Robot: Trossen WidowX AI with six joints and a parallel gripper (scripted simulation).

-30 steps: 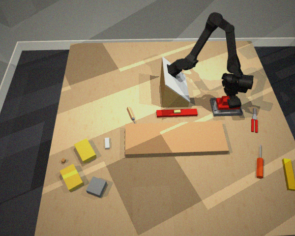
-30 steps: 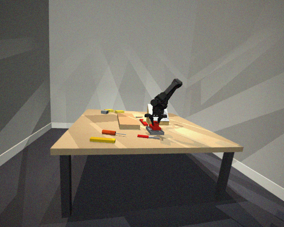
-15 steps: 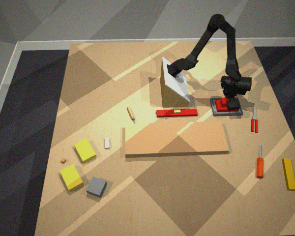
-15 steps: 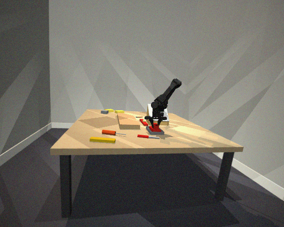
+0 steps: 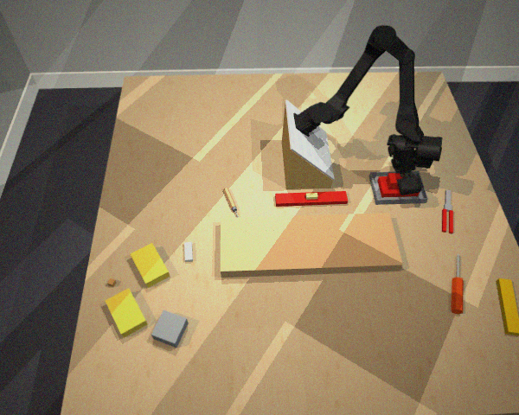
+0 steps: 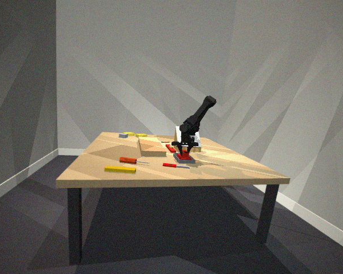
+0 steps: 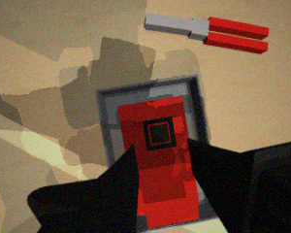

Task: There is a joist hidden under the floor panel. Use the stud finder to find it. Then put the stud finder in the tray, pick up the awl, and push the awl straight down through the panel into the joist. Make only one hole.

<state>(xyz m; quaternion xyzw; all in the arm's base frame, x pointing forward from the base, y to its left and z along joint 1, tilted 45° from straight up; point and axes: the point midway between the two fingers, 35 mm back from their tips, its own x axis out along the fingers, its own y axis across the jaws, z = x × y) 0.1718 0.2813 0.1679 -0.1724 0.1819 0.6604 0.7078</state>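
Now: gripper tip 20 mm below the red stud finder. Round my gripper tip: grey tray (20 mm to the right, 20 mm below); square indicator (30 mm above, 10 mm to the left); red level (310 mm to the right, 20 mm below, 20 mm ahead).
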